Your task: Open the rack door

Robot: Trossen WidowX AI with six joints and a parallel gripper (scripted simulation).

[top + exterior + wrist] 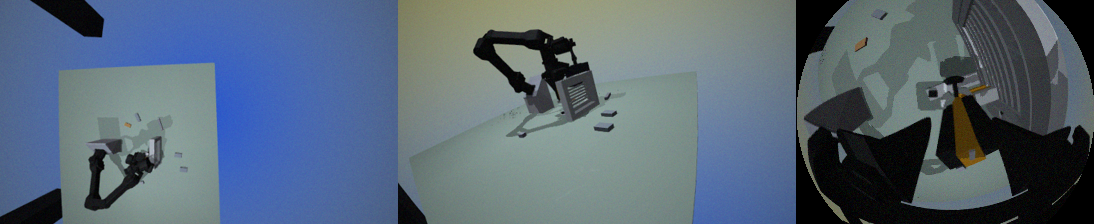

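Right now my gripper tip is 10 mm to the right of the orange handle and 20 mm above it.
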